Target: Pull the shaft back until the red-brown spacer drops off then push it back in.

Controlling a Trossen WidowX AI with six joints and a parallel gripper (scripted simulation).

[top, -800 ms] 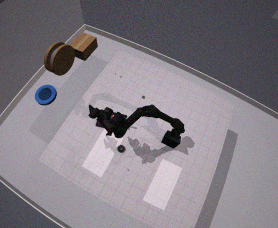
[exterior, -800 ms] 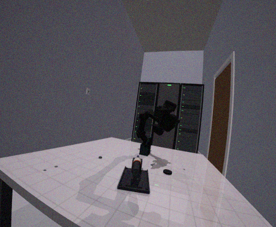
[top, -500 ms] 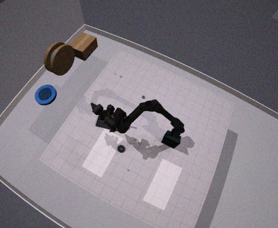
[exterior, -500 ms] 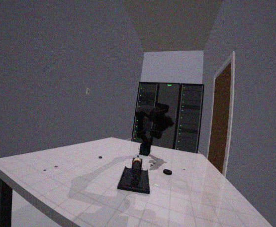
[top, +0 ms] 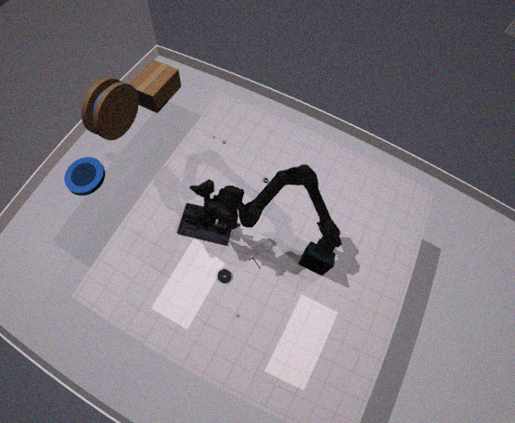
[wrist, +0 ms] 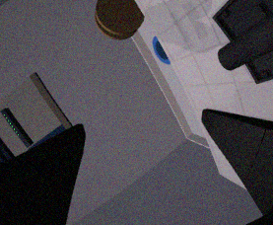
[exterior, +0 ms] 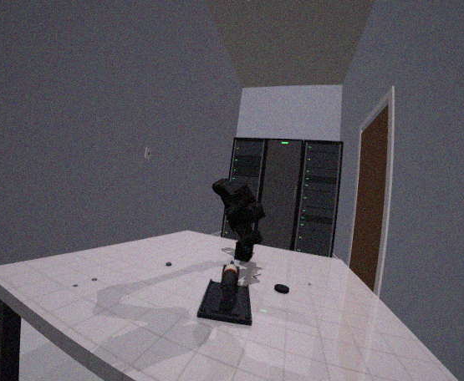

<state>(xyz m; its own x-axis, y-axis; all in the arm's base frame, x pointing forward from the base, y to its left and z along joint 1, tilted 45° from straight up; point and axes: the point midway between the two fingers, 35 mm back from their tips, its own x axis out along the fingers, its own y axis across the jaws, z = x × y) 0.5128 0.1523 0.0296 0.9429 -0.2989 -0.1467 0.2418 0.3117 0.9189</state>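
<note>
Now: the grey shaft 90 mm behind my gripper tip, 20 mm to the right of it and 170 mm below it. Round my gripper tip: dark fixture plate: 40 mm behind, 200 mm below; then red-brown spacer: 50 mm behind, 10 mm to the right, 170 mm below; then bent key: 310 mm behind, 40 mm to the left, 250 mm below.
</note>
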